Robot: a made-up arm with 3 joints. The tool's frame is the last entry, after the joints. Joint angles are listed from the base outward.
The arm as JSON. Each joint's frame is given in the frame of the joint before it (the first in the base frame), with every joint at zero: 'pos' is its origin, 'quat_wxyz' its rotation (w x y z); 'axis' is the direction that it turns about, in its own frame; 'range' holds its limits. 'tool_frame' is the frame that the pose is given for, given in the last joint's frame.
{
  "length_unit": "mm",
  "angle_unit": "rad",
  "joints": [
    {
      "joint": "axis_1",
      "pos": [
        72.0,
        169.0,
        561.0
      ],
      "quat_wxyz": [
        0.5,
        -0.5,
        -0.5,
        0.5
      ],
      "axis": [
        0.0,
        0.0,
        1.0
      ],
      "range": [
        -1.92,
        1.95
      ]
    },
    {
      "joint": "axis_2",
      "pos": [
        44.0,
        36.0,
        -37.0
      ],
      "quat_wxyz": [
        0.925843,
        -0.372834,
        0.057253,
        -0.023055
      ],
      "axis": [
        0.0,
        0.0,
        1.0
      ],
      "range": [
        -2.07,
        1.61
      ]
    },
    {
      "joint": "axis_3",
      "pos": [
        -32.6,
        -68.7,
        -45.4
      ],
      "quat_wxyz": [
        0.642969,
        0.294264,
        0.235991,
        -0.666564
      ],
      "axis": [
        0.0,
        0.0,
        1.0
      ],
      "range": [
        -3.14,
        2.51
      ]
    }
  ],
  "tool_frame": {
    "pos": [
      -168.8,
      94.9,
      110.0
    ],
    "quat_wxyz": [
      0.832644,
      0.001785,
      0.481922,
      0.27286
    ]
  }
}
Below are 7 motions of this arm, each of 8 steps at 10 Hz.
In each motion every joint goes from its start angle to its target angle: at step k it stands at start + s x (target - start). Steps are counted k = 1, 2, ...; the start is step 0. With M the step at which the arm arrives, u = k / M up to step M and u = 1 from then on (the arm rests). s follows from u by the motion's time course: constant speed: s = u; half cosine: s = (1 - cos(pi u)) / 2; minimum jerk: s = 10 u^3 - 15 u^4 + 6 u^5.
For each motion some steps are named. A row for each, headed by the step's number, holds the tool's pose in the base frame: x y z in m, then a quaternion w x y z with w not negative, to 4 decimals.
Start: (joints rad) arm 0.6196 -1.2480 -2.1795
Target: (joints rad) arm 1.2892 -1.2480 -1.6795
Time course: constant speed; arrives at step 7
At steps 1, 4, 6, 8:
1: 0.0480 0.0775 0.7670 0.5336 0.8396 0.0956 0.0342
4: 0.0181 0.1613 0.7659 0.7052 0.6999 0.0724 0.0872
6: -0.0007 0.2090 0.7452 0.7983 0.5853 0.0661 0.1256
8: -0.0096 0.2286 0.7302 0.8374 0.5228 0.0659 0.1453

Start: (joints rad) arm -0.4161 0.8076 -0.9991
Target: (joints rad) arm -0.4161 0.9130 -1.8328
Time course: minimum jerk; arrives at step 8
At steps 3, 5, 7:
3: 0.1058 0.4327 0.6516 0.8878 0.2328 -0.3187 -0.2365
5: 0.1159 0.4206 0.7148 0.8039 0.3601 -0.3718 -0.2930
7: 0.1154 0.4061 0.7483 0.7444 0.4284 -0.3998 -0.3202

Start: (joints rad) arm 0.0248 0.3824 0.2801
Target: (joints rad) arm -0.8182 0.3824 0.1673
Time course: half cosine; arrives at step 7
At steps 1, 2, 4, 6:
1: -0.0172 0.2435 0.4195 0.8902 -0.4140 -0.1385 0.1306
2: -0.0164 0.2623 0.4297 0.9153 -0.3546 -0.1485 0.1201
4: -0.0140 0.3097 0.4754 0.9671 -0.1655 -0.1741 0.0839
6: -0.0120 0.3325 0.5243 0.9807 -0.0087 -0.1886 0.0512

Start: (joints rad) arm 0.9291 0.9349 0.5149
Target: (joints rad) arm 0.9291 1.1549 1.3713
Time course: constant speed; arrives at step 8
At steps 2, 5, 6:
2: -0.0617 0.1048 0.4834 0.2563 -0.9552 0.1472 -0.0181
5: -0.0899 0.1419 0.5265 0.1017 -0.9598 0.2573 -0.0463
6: -0.0970 0.1593 0.5380 0.0503 -0.9530 0.2937 -0.0555

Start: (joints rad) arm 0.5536 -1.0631 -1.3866
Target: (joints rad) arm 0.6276 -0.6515 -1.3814
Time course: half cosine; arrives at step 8
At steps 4, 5, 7, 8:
4: -0.0623 0.2281 0.6764 0.7903 0.5663 -0.1334 0.1920
5: -0.0634 0.2477 0.6684 0.8130 0.5320 -0.1497 0.1833
7: -0.0632 0.2744 0.6545 0.8421 0.4815 -0.1726 0.1708
8: -0.0630 0.2780 0.6523 0.8459 0.4743 -0.1758 0.1690

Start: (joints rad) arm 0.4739 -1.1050 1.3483
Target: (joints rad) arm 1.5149 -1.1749 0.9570
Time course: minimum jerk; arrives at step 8
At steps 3, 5, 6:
3: 0.1067 -0.0223 0.4228 0.5508 -0.5328 -0.2994 0.5684
5: 0.0864 -0.0513 0.4978 0.4864 -0.5802 -0.1607 0.6333
6: 0.0780 -0.0545 0.5285 0.4619 -0.5970 -0.1029 0.6478

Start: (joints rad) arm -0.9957 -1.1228 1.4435
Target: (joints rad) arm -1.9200 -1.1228 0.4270
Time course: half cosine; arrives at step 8
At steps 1, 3, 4, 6, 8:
1: 0.1261 0.3321 0.3832 0.7728 0.0158 -0.6239 0.1153
3: 0.0927 0.3811 0.4691 0.7248 0.2429 -0.6431 0.0457
4: 0.0672 0.3877 0.5347 0.6562 0.3923 -0.6446 -0.0054
6: 0.0195 0.3441 0.6362 0.4627 0.6250 -0.6212 -0.0968
8: 0.0008 0.3108 0.6627 0.3616 0.6997 -0.6020 -0.1313

